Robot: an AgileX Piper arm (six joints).
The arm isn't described. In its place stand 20 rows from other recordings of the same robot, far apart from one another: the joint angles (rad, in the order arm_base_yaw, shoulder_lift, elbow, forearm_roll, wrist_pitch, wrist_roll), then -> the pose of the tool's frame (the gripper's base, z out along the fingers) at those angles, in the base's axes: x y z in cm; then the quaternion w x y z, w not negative.
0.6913, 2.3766, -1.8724, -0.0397, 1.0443, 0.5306 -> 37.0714, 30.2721, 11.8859, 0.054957, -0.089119, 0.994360, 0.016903
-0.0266, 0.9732, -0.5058, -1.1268, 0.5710, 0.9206 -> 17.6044, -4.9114, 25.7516, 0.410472, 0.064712, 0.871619, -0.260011
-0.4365, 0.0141, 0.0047, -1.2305, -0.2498, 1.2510 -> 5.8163, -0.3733, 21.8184, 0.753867, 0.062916, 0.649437, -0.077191
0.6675, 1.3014, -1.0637, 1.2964, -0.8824, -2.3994 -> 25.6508, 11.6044, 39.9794, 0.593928, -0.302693, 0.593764, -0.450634
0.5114, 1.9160, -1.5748, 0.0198, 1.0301, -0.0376 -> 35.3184, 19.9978, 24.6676, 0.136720, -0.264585, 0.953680, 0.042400
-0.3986, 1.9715, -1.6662, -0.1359, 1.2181, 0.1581 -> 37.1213, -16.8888, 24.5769, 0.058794, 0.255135, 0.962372, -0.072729
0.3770, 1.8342, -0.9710, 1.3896, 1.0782, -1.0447 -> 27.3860, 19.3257, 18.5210, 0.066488, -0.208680, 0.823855, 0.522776
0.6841, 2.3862, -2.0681, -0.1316, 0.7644, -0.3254 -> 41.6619, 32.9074, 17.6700, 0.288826, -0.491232, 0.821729, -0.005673
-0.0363, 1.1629, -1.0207, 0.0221, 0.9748, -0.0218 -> 22.1784, -0.6389, 32.7732, 0.267388, 0.010519, 0.963528, 0.002704
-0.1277, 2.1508, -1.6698, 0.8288, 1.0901, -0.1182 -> 44.8945, 0.2321, 19.5647, 0.084194, 0.174839, 0.913674, 0.357131
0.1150, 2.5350, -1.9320, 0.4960, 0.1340, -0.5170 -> 55.1845, 6.9568, 9.3926, 0.449575, -0.076595, 0.888618, 0.048707
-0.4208, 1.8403, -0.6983, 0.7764, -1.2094, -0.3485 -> 27.1328, -18.6775, 17.9649, 0.603444, 0.377525, 0.588735, -0.383043
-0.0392, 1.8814, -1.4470, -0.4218, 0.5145, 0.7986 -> 42.5892, -3.5051, 25.0064, 0.374554, 0.249549, 0.892704, -0.022665
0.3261, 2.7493, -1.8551, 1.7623, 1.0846, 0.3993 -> 45.3554, 23.6758, 0.9275, 0.313473, -0.487463, -0.610669, -0.539628
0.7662, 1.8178, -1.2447, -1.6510, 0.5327, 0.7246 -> 32.7032, 25.0777, 25.6394, 0.496459, -0.520803, 0.641811, -0.265277
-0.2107, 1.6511, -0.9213, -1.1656, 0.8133, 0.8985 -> 28.9939, -12.4148, 21.0390, 0.187053, 0.137522, 0.895328, -0.380115
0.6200, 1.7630, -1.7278, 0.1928, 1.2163, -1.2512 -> 29.7345, 23.2369, 34.5808, 0.220527, -0.776121, 0.590098, 0.028091
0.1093, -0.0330, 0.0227, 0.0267, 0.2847, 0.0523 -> 5.2913, 0.6493, 18.1641, 0.634894, -0.014471, 0.769931, 0.062508
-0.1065, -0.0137, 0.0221, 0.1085, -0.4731, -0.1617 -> 4.2125, -0.9019, 24.6868, 0.867927, 0.031653, 0.488036, -0.086730
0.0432, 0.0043, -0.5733, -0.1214, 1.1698, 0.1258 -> -1.7635, -1.0918, 28.9014, 0.506678, 0.043301, 0.860870, -0.017468
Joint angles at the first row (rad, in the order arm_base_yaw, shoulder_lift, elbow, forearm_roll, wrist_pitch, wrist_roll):
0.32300, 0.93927, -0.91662, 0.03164, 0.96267, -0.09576
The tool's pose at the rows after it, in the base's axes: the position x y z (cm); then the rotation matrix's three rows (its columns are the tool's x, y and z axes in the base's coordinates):
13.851 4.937 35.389; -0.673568 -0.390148 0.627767; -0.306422 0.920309 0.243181; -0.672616 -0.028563 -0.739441
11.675 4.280 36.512; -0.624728 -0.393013 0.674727; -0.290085 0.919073 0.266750; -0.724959 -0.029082 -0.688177
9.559 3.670 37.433; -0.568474 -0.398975 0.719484; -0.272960 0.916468 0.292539; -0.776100 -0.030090 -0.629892
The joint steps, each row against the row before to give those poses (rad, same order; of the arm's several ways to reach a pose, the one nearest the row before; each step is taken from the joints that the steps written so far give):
0.00000, -0.09337, -0.00013, 0.00583, 0.02849, -0.00166
-0.00002, -0.09101, 0.00000, 0.00839, 0.01806, -0.00395
-0.00004, -0.08671, 0.00002, 0.01181, 0.00967, -0.00751

